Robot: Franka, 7 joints.
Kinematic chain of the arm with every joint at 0, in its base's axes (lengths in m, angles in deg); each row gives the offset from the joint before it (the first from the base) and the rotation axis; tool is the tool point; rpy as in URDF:
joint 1: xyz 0 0 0.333 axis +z
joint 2: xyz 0 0 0 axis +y
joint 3: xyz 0 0 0.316 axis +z
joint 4: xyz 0.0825 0 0 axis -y
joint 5: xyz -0.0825 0 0.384 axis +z
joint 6: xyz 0 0 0 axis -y
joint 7: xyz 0.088 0 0 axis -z
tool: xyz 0 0 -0.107 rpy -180 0 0
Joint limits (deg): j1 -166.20..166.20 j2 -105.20..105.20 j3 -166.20..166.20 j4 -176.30..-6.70 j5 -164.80..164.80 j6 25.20..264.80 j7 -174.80..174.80
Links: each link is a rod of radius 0.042 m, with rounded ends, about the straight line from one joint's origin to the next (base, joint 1, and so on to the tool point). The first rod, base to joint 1, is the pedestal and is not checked.
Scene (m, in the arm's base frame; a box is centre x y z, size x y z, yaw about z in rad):
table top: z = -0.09
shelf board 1: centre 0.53 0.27 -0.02 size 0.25 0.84 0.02 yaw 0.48
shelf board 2: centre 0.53 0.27 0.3 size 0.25 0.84 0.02 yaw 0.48
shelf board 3: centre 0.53 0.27 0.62 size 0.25 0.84 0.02 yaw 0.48
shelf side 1: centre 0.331 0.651 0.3 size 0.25 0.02 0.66 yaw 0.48
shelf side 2: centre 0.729 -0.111 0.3 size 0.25 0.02 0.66 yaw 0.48
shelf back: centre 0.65 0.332 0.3 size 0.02 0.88 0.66 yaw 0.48
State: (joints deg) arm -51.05 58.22 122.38 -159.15 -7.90 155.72 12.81
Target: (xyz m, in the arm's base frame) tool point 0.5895 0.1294 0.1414
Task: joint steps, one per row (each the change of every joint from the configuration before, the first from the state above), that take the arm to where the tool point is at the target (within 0.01 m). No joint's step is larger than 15 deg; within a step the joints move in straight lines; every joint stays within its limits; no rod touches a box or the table.
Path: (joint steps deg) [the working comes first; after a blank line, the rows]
Joints at the target: -54.48 80.59 67.44 -117.12 -2.82 162.86 12.81
Straight joint move there: touches shelf board 2.

1: -11.27 0.41 -13.94 0.11 1.24 -1.14 0.00
2: -11.27 0.42 -13.94 0.12 1.25 -1.13 0.00
3: -11.26 0.41 -13.94 0.11 1.24 -1.14 0.00
4: -11.27 0.42 -13.94 0.12 1.24 -1.13 0.00
5: 13.88 6.90 0.27 13.86 0.04 3.89 0.00
6: 13.88 6.91 0.28 13.85 0.03 3.90 0.00
7: 13.88 6.90 0.27 13.86 0.04 3.89 0.00

